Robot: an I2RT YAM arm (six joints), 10 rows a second.
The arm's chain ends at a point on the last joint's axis. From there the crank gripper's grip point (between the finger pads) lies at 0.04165 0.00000 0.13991 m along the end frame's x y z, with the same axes.
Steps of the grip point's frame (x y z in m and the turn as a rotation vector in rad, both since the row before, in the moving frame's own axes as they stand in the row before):
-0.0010 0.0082 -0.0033 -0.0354 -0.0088 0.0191
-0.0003 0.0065 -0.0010 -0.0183 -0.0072 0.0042
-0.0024 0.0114 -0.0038 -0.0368 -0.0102 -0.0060
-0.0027 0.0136 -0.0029 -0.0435 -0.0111 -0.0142
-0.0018 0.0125 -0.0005 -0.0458 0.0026 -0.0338
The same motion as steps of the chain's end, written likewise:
0.0003 0.0025 -0.0036 -0.0354 -0.0088 0.0191
0.0007 0.0038 -0.0013 -0.0183 -0.0072 0.0042
-0.0010 0.0065 -0.0041 -0.0368 -0.0102 -0.0060
-0.0012 0.0081 -0.0032 -0.0435 -0.0111 -0.0142
-0.0022 0.0075 -0.0003 -0.0458 0.0026 -0.0338

